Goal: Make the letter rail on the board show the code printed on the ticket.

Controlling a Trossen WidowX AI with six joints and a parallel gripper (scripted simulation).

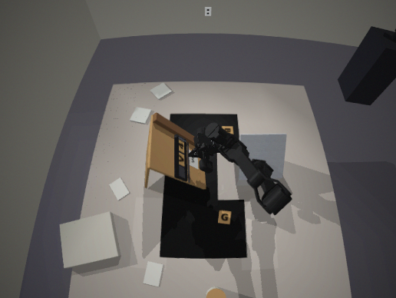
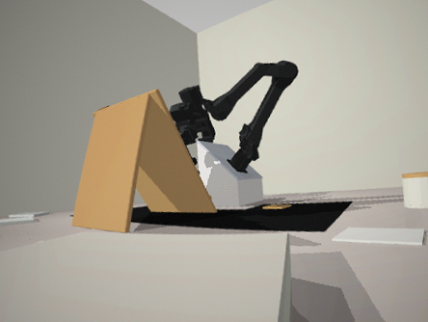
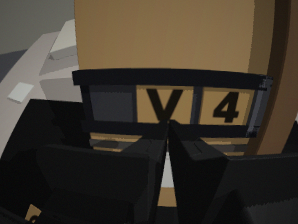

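My gripper tip is now 30 mm short of the v tile, 10 mm to the right of it and 30 mm above it. Also, from my gripper tip: black mat (100 mm behind, 10 mm to the left, 180 mm below); white ticket (10 mm behind, 30 mm to the right, 100 mm below); tile marked 4 (40 mm ahead, 60 mm to the right, 30 mm below).
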